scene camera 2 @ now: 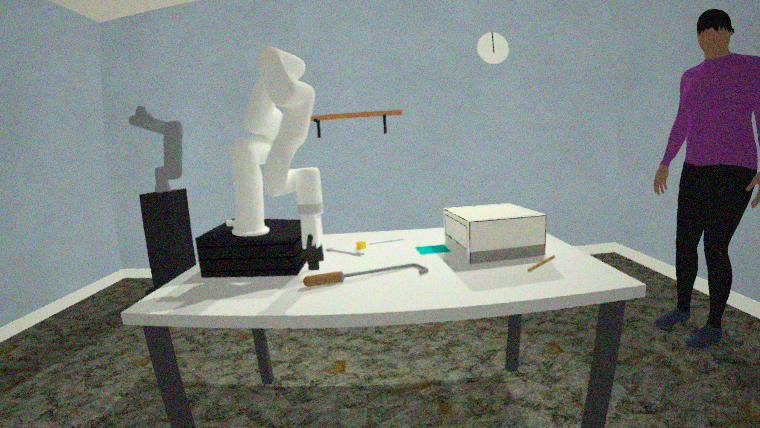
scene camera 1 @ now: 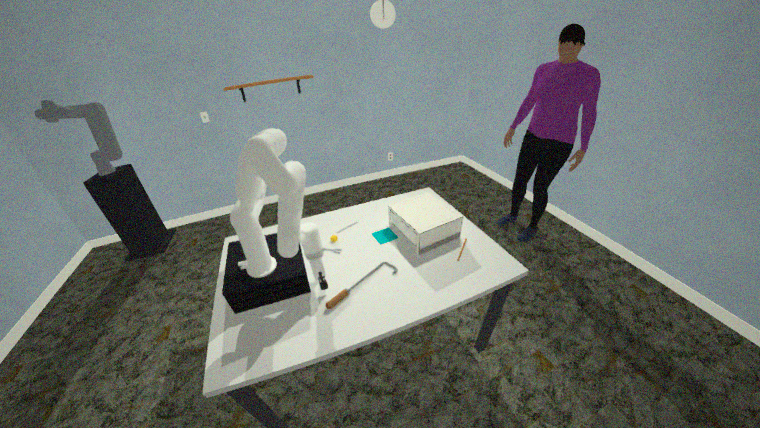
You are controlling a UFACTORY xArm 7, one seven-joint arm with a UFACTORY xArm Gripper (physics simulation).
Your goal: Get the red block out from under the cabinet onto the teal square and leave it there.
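Observation:
The white cabinet stands at the right rear of the table. The red block does not show in either view; the space under the cabinet is mostly hidden. The teal square lies flat just left of the cabinet. A hook tool with a wooden handle and a bent grey shaft lies on the table, its hooked end towards the right. My gripper points down, open and empty, close to the handle's left end, beside the black base.
A yellow block, a small grey tool and a thin grey rod lie behind the hook tool. An orange stick lies right of the cabinet. A person stands beyond the table.

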